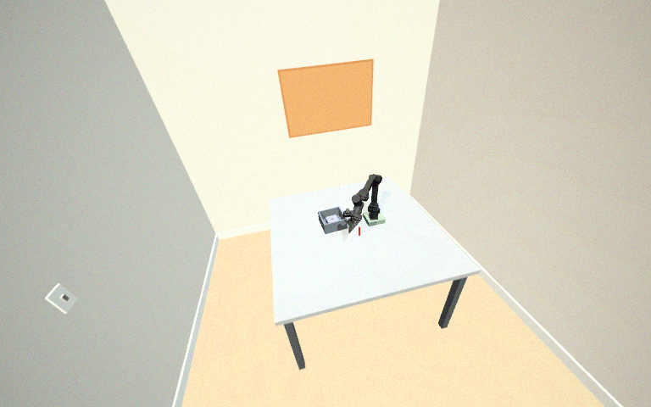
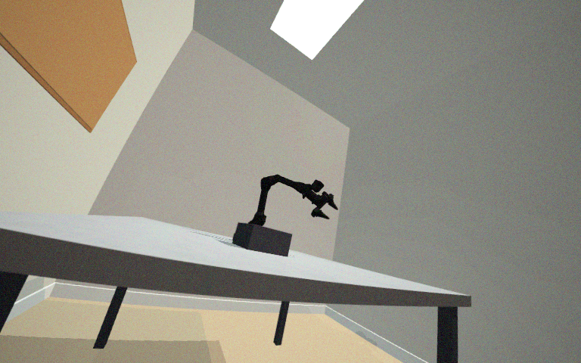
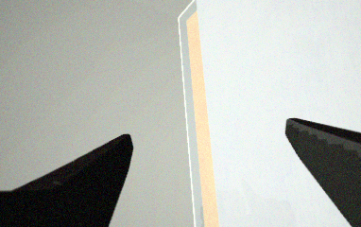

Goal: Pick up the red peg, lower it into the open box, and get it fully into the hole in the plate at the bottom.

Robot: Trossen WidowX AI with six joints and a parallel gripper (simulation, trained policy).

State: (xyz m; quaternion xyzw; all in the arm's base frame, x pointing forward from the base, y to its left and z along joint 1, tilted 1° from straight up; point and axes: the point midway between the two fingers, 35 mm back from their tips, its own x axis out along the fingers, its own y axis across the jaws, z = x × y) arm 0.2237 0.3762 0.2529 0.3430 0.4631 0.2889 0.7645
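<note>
Right now my gripper tip is 10 cm past the red peg, 25 cm to the left of it and 23 cm above it. Also, from my gripper tip: grey box 10 cm ahead, 41 cm to the right, 25 cm below; then light plate 10 cm ahead, 41 cm to the right, 23 cm below.
</note>
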